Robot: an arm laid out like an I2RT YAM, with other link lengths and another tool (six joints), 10 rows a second.
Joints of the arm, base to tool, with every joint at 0 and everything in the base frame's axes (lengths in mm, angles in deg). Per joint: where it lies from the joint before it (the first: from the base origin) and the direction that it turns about. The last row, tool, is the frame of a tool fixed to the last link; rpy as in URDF.
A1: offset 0 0 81.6 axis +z
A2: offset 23 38.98 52.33 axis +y
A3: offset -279.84 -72.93 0 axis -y
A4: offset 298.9 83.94 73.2 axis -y
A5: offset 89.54 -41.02 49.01 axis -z
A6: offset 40.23 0 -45.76 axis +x
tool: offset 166 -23 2 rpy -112.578 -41.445 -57.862
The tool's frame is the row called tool.
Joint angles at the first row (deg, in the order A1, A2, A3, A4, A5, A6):
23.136 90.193 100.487 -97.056 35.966 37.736
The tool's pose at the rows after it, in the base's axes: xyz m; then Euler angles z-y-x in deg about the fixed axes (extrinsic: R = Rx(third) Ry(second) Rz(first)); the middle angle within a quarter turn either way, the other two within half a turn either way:
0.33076, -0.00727, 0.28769, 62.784, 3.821, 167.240
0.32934, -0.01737, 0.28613, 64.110, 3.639, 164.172
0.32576, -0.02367, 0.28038, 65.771, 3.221, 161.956
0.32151, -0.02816, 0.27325, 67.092, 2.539, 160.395
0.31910, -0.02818, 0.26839, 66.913, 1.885, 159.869
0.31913, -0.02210, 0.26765, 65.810, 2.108, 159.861
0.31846, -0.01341, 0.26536, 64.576, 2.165, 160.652
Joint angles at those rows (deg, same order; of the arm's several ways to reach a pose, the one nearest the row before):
21.759 89.952 98.694 -97.056 36.621 39.223
21.453 89.953 96.969 -97.056 39.463 40.468
21.453 89.951 94.781 -97.055 41.430 42.764
21.453 89.953 92.643 -97.057 42.654 44.840
21.715 89.950 91.480 -97.032 42.873 45.297
22.830 89.953 91.331 -97.056 42.851 45.299
24.076 89.953 91.309 -97.057 42.020 45.277

